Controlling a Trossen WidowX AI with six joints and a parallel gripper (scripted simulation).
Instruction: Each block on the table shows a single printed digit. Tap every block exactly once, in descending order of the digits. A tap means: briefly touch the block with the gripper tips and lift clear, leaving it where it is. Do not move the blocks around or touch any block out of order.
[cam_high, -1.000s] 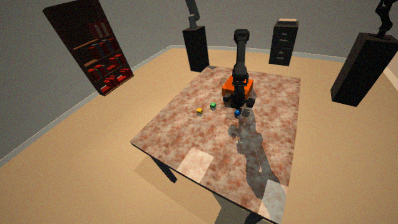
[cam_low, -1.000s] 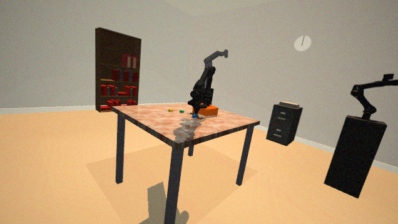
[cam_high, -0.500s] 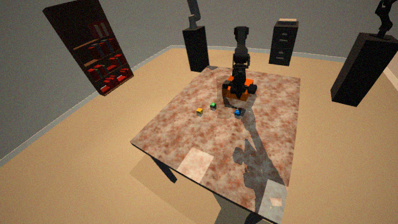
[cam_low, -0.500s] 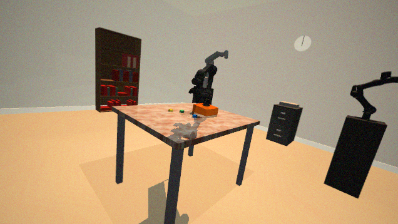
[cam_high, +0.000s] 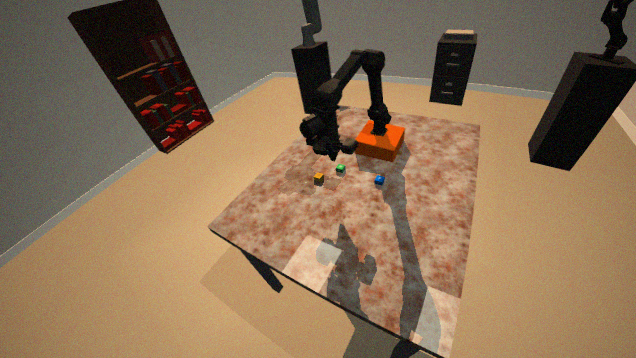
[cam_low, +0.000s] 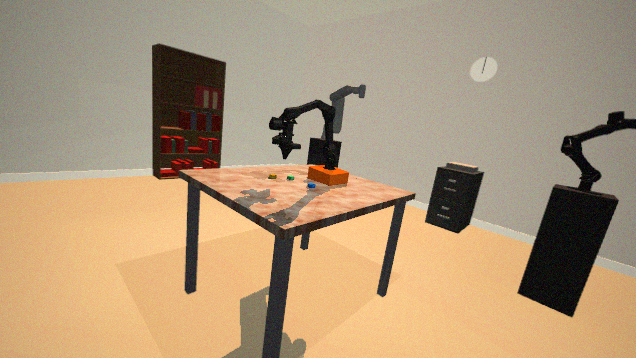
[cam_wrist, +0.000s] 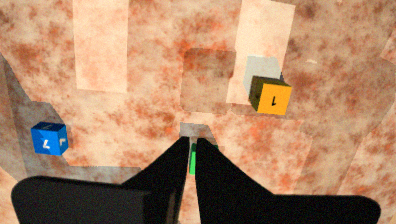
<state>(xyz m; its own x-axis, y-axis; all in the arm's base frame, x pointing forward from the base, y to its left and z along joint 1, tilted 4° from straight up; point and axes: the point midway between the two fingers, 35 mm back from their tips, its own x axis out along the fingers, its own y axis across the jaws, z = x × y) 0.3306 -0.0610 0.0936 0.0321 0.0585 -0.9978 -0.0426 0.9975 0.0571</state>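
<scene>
Now: gripper tip 90 mm to the left of the yellow block and 120 mm above it. The rest, counted from my gripper tip: green block 90 mm behind, 30 mm to the right, 120 mm below; then blue block 80 mm behind, 160 mm to the left, 120 mm below.
</scene>
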